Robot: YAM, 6 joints.
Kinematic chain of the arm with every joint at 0, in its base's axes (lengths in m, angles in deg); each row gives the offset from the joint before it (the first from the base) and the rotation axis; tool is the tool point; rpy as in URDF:
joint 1: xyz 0 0 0.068 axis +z
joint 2: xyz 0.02 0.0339 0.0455 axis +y
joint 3: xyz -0.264 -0.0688 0 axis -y
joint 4: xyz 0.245 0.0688 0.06 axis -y
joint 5: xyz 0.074 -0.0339 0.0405 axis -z
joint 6: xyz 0.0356 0 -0.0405 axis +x
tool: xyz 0 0 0 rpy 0 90 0
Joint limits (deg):
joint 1: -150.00..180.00
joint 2: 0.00..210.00
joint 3: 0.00..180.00
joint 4: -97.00..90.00
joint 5: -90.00..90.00
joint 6: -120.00..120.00
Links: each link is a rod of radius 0.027 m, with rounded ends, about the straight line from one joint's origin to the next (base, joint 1, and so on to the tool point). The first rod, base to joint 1, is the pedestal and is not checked.
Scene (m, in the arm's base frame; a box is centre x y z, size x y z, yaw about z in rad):
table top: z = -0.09
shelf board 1: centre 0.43 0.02 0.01 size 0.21 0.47 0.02 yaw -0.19
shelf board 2: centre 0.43 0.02 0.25 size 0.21 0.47 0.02 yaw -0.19
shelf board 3: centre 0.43 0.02 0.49 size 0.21 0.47 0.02 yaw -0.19
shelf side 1: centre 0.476 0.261 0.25 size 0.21 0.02 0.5 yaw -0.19
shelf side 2: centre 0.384 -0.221 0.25 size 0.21 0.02 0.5 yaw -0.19
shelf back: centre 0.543 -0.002 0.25 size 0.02 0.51 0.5 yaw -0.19
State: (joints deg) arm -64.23 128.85 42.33 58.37 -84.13 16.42
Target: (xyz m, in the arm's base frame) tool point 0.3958 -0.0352 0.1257
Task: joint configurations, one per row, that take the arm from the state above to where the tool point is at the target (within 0.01 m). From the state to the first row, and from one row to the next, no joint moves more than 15 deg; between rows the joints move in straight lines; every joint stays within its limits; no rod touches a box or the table.
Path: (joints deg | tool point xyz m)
1: -50.95 119.89 33.44 65.77 -84.94 19.99 | 0.2158 -0.2097 0.0743
2: -37.68 110.92 24.55 73.17 -85.74 23.56 | 0.2309 -0.1334 0.1019
3: -23.64 101.88 18.43 69.14 -87.87 19.99 | 0.2294 -0.0616 0.1167
4: -9.60 92.84 12.30 65.12 -90.00 16.42 | 0.2070 0.0011 0.1257
5: -9.79 102.96 27.16 63.45 -87.67 16.42 | 0.2733 -0.0111 0.1318
6: -9.99 113.08 42.02 61.78 -85.34 16.42 | 0.3367 -0.0233 0.1317
7: -10.18 123.19 56.88 60.11 -83.01 16.42 | 0.3958 -0.0352 0.1257

